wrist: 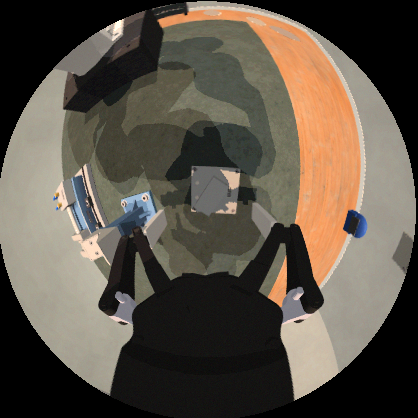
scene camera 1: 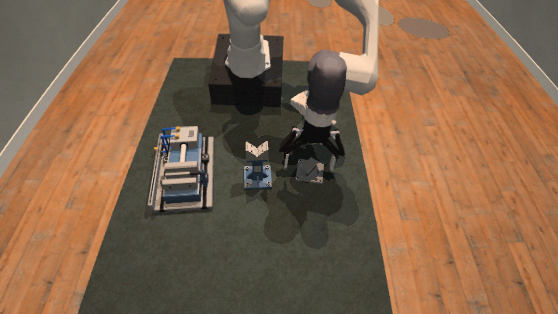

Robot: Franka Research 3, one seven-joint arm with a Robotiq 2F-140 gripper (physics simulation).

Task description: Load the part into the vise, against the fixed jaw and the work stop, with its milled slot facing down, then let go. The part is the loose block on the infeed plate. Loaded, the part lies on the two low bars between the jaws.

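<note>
The part, a grey block (scene camera 1: 312,170) (wrist: 212,194), appears to lie turned at an angle on the square infeed plate (scene camera 1: 319,179) (wrist: 233,207). It is in shade, and its outline is hard to separate from the plate; its slot cannot be made out clearly. My gripper (scene camera 1: 309,161) (wrist: 207,213) is open and empty, above the plate, with its fingers spread wide to either side. The vise (scene camera 1: 182,195) (wrist: 80,195) is at the left, with pale jaws and a blue body. The low bars between its jaws cannot be made out.
A blue stand with a pale V-shaped top (scene camera 1: 257,167) (wrist: 135,212) is between the vise and the infeed plate. The dark robot base (scene camera 1: 220,92) (wrist: 145,47) is at the back. Blue hoses with yellow fittings (scene camera 1: 170,136) rise at the vise's back left.
</note>
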